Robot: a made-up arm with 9 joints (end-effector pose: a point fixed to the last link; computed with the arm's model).
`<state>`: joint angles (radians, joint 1 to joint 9).
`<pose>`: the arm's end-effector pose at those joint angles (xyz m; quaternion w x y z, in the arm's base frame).
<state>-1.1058 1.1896 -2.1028 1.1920 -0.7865 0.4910 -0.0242 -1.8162 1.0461</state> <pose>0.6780 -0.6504 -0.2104 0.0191 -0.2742 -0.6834 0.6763</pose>
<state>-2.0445 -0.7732 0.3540 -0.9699 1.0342 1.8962 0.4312 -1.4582 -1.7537</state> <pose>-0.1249 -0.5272 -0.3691 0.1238 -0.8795 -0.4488 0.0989</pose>
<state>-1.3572 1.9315 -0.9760 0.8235 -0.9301 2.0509 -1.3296 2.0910 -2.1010</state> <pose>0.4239 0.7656 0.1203 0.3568 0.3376 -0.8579 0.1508</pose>
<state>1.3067 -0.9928 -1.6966 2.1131 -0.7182 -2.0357 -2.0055 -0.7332 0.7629</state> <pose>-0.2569 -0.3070 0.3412 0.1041 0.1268 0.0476 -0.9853</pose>
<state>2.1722 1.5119 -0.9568 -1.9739 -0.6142 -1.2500 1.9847 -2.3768 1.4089</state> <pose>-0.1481 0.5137 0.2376 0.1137 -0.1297 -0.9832 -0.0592</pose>
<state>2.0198 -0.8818 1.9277 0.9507 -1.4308 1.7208 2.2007 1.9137 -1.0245</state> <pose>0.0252 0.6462 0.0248 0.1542 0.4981 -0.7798 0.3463</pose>
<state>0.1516 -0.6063 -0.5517 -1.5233 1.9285 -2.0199 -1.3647 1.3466 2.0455</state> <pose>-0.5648 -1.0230 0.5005 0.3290 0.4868 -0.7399 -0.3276</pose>
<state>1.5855 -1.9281 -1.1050 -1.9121 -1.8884 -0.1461 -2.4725 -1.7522 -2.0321</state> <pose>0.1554 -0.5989 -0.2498 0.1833 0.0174 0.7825 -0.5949</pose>
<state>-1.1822 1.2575 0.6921 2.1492 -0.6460 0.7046 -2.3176 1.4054 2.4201</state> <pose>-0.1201 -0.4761 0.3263 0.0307 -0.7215 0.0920 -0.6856</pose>
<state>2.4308 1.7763 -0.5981 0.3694 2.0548 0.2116 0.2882 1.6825 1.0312</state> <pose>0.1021 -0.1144 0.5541 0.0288 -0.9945 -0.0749 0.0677</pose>
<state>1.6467 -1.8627 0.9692 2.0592 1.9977 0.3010 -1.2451 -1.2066 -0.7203</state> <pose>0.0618 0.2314 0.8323 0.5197 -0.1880 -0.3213 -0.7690</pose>
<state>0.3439 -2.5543 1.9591 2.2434 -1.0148 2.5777 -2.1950 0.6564 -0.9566</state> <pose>-0.0442 -0.6300 -0.3795 0.2992 -0.4576 -0.8369 0.0279</pose>
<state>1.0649 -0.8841 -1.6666 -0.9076 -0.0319 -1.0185 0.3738 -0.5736 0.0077</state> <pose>-0.8838 -0.3554 0.1160 0.7138 0.3965 -0.5493 -0.1775</pose>
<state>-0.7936 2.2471 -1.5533 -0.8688 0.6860 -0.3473 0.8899 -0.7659 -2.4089</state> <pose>-0.3737 0.9169 -0.3172 0.7911 0.0157 -0.5640 -0.2362</pose>
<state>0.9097 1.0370 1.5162 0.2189 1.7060 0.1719 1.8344 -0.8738 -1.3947</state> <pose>0.6259 -0.3023 -0.5133 0.0710 0.5284 0.7909 0.3004</pose>
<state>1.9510 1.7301 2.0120 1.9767 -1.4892 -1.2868 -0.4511 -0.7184 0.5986</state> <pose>-0.7297 -0.3325 0.4440 0.1517 0.4952 0.4934 -0.6988</pose>
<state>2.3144 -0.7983 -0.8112 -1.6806 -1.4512 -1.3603 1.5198 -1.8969 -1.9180</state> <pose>-0.0651 0.0682 0.4997 0.9229 -0.2748 -0.2399 -0.1230</pose>
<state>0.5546 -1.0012 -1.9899 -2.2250 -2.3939 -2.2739 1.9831 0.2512 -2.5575</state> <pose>-1.2022 0.1409 0.0806 0.9354 0.1981 -0.1838 0.2279</pose>
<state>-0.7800 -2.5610 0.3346 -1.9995 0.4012 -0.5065 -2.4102 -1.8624 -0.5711</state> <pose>0.1027 -0.4123 0.8690 0.5546 0.6922 0.1815 -0.4247</pose>
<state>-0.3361 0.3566 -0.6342 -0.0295 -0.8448 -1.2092 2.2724 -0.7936 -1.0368</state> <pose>-0.0379 0.3875 -0.5799 0.5613 -0.1837 -0.7235 -0.3573</pose>
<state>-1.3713 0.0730 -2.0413 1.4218 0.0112 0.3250 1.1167 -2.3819 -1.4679</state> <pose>-0.0312 -0.0965 0.1368 0.4955 0.0446 -0.8093 0.3124</pose>
